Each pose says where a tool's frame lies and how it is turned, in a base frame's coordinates. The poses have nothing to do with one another.
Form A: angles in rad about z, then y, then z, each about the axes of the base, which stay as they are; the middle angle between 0 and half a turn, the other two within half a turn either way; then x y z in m.
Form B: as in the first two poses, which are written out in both.
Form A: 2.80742, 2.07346, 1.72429, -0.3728, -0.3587, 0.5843
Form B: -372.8, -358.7, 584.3, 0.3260, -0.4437, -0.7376, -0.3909
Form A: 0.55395, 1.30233, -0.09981, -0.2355, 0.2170, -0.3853
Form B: -235.5, 217.0, -385.3, 0.7750, 0.1946, 0.5740, 0.1791
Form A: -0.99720, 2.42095, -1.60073, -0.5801, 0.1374, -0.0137
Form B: -580.1, 137.4, -13.7, 0.0947, 0.2781, 0.8935, -0.3396
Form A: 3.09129, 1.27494, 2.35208, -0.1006, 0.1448, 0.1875
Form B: -100.6, 144.8, 187.5, 0.7338, -0.2150, -0.5550, -0.3276
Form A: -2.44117, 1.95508, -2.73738, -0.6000, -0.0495, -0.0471
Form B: -600.0, -49.5, -47.1, 0.4759, -0.1223, -0.8200, 0.2933
